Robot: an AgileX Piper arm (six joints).
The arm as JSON. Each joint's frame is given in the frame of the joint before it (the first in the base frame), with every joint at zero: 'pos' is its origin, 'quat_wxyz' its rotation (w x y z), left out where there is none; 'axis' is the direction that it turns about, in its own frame. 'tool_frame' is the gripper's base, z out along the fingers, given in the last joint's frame.
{
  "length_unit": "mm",
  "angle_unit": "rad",
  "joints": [
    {
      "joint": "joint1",
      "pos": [
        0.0,
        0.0,
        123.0
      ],
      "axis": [
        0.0,
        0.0,
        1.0
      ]
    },
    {
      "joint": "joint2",
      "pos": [
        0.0,
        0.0,
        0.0
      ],
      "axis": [
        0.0,
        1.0,
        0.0
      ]
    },
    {
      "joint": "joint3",
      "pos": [
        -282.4,
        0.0,
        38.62
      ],
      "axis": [
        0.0,
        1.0,
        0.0
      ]
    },
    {
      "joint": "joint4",
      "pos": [
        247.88,
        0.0,
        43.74
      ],
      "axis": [
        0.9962,
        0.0,
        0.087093
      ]
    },
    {
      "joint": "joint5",
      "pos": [
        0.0,
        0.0,
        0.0
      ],
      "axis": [
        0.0,
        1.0,
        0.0
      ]
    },
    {
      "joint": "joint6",
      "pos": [
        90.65,
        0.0,
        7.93
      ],
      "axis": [
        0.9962,
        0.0,
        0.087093
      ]
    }
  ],
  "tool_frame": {
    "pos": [
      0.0,
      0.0,
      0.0
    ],
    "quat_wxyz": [
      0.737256,
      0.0,
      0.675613,
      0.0
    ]
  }
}
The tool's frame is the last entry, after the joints.
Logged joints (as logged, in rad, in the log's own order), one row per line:
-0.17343, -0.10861, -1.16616, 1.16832, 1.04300, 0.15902
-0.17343, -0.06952, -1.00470, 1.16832, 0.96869, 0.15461
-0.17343, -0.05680, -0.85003, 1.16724, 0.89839, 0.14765
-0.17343, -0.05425, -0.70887, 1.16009, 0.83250, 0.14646
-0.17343, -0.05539, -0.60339, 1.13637, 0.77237, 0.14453
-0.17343, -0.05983, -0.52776, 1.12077, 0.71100, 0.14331
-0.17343, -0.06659, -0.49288, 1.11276, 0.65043, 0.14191
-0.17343, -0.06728, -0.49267, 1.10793, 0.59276, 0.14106
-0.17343, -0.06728, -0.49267, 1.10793, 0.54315, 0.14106
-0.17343, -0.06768, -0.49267, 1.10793, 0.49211, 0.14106
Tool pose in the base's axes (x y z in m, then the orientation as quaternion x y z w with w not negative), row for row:
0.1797, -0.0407, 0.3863, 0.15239, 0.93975, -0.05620, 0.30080
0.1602, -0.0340, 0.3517, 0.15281, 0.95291, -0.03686, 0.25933
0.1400, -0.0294, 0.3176, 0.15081, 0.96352, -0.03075, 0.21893
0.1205, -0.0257, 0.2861, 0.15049, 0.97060, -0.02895, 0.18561
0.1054, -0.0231, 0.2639, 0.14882, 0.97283, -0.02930, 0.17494
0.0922, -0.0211, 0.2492, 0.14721, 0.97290, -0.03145, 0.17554
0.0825, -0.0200, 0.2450, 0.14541, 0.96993, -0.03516, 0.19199
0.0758, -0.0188, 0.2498, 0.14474, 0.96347, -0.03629, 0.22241
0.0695, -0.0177, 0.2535, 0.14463, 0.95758, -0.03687, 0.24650
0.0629, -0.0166, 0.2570, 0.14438, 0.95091, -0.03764, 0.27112
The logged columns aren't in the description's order. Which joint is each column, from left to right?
Columns, left to right: joint1, joint4, joint3, joint5, joint2, joint6.
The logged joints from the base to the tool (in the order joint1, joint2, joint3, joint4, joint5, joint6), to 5 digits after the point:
-0.17343, 1.04300, -1.16616, -0.10861, 1.16832, 0.15902
-0.17343, 0.96869, -1.00470, -0.06952, 1.16832, 0.15461
-0.17343, 0.89839, -0.85003, -0.05680, 1.16724, 0.14765
-0.17343, 0.83250, -0.70887, -0.05425, 1.16009, 0.14646
-0.17343, 0.77237, -0.60339, -0.05539, 1.13637, 0.14453
-0.17343, 0.71100, -0.52776, -0.05983, 1.12077, 0.14331
-0.17343, 0.65043, -0.49288, -0.06659, 1.11276, 0.14191
-0.17343, 0.59276, -0.49267, -0.06728, 1.10793, 0.14106
-0.17343, 0.54315, -0.49267, -0.06728, 1.10793, 0.14106
-0.17343, 0.49211, -0.49267, -0.06768, 1.10793, 0.14106

